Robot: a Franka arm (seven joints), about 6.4 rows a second.
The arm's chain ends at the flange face. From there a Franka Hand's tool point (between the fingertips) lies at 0.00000 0.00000 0.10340 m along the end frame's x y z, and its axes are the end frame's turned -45 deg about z.
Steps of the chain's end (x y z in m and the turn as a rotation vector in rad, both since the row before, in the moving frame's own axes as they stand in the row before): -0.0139 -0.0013 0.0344 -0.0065 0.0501 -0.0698; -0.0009 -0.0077 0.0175 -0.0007 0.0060 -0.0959; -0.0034 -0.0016 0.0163 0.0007 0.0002 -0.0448; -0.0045 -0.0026 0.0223 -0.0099 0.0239 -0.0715; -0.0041 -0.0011 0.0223 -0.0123 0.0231 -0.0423; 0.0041 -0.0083 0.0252 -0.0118 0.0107 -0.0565
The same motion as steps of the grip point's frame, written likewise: -0.0056 -0.0067 0.0343 -0.0400 0.0308 -0.0698; 0.0052 -0.0056 0.0175 -0.0047 0.0037 -0.0959; -0.0012 -0.0036 0.0163 0.0004 0.0006 -0.0448; -0.0002 -0.0026 0.0223 -0.0239 0.0099 -0.0715; -0.0013 -0.0011 0.0223 -0.0250 0.0076 -0.0423; 0.0087 -0.0013 0.0252 -0.0159 -0.0008 -0.0565
